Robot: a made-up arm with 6 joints. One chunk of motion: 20 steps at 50 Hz.
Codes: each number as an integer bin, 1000 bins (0 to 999) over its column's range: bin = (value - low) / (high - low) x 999, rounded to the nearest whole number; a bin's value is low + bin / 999 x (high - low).
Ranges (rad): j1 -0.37..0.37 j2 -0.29..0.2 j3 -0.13..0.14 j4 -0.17..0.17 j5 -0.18..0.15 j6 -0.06..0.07
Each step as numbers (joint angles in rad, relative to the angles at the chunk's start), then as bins.
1 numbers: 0.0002 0.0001 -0.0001 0.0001 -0.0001 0.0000
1 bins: 500 591 481 500 545 461
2 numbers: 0.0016 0.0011 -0.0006 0.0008 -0.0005 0.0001
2 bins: 502 593 479 502 543 462
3 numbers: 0.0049 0.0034 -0.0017 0.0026 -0.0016 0.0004
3 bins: 506 598 475 507 540 464
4 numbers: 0.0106 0.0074 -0.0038 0.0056 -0.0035 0.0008
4 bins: 514 606 467 516 534 467
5 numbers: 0.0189 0.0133 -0.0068 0.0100 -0.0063 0.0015
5 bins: 525 618 456 529 526 473
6 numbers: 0.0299 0.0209 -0.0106 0.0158 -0.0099 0.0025
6 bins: 540 634 442 546 515 480
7 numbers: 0.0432 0.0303 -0.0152 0.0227 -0.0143 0.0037
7 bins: 558 653 425 566 502 490
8 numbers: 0.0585 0.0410 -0.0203 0.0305 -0.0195 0.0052
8 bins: 578 675 406 589 486 501
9 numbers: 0.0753 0.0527 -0.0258 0.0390 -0.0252 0.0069
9 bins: 601 699 386 614 469 514
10 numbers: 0.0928 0.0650 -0.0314 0.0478 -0.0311 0.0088
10 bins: 625 724 365 640 451 529
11 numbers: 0.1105 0.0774 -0.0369 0.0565 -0.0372 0.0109
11 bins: 649 749 344 666 432 545
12 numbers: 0.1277 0.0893 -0.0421 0.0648 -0.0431 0.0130
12 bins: 672 773 325 690 414 561
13 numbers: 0.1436 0.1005 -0.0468 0.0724 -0.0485 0.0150
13 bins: 693 796 308 712 398 576
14 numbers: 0.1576 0.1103 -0.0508 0.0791 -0.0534 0.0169
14 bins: 712 816 293 732 383 591
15 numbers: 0.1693 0.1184 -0.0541 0.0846 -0.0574 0.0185
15 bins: 728 833 281 748 371 603
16 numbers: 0.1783 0.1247 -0.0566 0.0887 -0.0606 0.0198
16 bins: 740 845 272 760 361 613
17 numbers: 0.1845 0.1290 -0.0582 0.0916 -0.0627 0.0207
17 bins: 749 854 266 769 355 620
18 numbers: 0.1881 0.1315 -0.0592 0.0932 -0.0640 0.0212
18 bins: 753 859 262 773 351 624
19 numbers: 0.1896 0.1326 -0.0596 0.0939 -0.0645 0.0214
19 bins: 755 862 260 775 350 626
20 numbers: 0.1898 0.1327 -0.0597 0.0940 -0.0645 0.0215
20 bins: 756 862 260 776 350 626
